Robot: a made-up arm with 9 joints.
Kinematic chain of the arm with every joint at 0, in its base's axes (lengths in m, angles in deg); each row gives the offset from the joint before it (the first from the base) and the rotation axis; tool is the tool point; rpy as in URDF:
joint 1: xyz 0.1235 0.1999 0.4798 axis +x
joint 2: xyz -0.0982 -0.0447 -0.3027 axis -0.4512 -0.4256 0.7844
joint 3: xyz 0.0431 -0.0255 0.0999 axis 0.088 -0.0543 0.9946
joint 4: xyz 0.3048 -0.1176 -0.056 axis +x
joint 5: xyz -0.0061 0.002 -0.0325 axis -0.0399 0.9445 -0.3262
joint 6: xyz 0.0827 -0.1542 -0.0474 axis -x
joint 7: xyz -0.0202 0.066 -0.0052 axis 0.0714 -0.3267 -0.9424
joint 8: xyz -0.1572 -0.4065 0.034 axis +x
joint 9: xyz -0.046 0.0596 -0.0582 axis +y
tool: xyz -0.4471 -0.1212 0.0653 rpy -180 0 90
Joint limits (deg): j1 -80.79..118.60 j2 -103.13..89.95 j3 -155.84..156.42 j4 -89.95..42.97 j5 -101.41..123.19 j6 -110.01..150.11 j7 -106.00..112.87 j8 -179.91..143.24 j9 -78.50..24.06
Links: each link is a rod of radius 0.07 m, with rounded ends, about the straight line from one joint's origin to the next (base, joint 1, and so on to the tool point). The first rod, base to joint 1, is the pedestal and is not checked.
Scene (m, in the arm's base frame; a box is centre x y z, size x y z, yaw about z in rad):
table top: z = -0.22
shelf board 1: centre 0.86 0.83 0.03 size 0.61 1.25 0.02 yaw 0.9
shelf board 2: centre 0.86 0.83 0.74 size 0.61 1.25 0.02 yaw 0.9
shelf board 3: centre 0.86 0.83 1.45 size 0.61 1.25 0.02 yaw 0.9
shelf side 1: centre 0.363 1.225 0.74 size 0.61 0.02 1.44 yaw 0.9
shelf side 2: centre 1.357 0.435 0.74 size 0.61 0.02 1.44 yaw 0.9
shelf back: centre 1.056 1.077 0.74 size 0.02 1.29 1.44 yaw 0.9
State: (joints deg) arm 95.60 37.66 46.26 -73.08 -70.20 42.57 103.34 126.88 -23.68
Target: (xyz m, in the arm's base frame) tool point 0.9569 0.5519 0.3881
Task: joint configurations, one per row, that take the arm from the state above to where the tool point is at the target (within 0.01 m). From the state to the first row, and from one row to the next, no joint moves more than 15 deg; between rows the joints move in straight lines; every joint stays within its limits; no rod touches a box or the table.
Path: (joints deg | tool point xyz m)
1: 97.73 46.32 43.25 -78.70 -68.84 43.47 88.76 129.89 -33.71 | 0.7998 0.6087 1.0246
2: 99.86 54.98 40.24 -84.33 -67.48 44.36 74.17 132.90 -43.73 | 0.7928 0.4166 0.9190
3: 101.98 63.63 37.24 -89.95 -66.11 45.26 59.59 135.91 -53.76 | 0.7039 0.2399 0.8145
4: 94.41 59.66 33.34 -89.95 -57.35 36.69 56.84 135.85 -46.21 | 0.7325 0.2464 0.5998
5: 86.84 55.68 29.45 -89.95 -48.59 28.12 54.08 135.79 -38.66 | 0.7016 0.2302 0.3881
6: 87.32 44.08 28.55 -87.53 -52.82 31.80 68.42 133.63 -33.25 | 0.8541 0.3813 0.3750
7: 87.79 32.48 27.64 -85.11 -57.05 35.49 82.76 131.46 -27.84 | 0.9569 0.5518 0.3880

